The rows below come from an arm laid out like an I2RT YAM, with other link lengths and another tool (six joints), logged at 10 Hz.
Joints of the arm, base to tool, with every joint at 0 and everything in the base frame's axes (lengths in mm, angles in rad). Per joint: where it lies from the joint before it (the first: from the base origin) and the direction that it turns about. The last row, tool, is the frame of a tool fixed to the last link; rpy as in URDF.
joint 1: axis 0 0 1 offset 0 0 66.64
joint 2: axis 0 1 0 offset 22.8 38.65 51.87
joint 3: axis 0 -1 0 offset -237.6 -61.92 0
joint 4: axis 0 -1 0 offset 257.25 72.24 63
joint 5: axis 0 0 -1 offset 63.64 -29.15 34.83
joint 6: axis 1 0 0 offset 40.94 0 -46.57
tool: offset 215 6 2 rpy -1.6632 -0.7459 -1.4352
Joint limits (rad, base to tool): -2.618..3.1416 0..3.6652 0..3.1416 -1.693..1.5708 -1.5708..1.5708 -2.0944..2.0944
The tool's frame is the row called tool.
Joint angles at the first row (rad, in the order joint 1, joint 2, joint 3, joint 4, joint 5, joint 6):
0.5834 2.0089 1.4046 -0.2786 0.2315 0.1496
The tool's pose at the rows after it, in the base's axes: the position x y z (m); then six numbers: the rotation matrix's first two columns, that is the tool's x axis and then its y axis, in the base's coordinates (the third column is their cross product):
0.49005, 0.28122, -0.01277, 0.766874, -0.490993, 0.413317, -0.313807, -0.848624, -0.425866
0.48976, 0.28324, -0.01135, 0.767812, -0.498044, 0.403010, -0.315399, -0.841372, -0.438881
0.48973, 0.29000, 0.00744, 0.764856, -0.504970, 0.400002, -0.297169, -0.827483, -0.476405
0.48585, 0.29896, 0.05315, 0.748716, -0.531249, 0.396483, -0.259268, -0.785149, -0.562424
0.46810, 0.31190, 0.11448, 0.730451, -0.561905, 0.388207, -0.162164, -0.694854, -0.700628
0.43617, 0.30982, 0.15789, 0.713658, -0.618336, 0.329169, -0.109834, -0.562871, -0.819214
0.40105, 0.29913, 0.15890, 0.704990, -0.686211, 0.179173, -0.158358, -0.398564, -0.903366
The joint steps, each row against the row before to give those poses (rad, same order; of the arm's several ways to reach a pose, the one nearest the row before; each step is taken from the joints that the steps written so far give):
-0.0066 0.0136 0.0128 -0.0098 -0.0077 0.0137
-0.0026 -0.0044 -0.0022 0.0027 -0.0133 0.0082
0.0002 -0.0417 -0.0086 0.0035 -0.0221 0.0052
-0.0006 -0.1170 -0.0460 0.0192 -0.0397 0.0217
0.0013 -0.2023 -0.1545 0.1214 -0.0781 0.0330
-0.0015 -0.2249 -0.2037 0.1218 -0.0655 0.0931
-0.0030 -0.1848 -0.2242 0.1098 -0.0479 0.1732

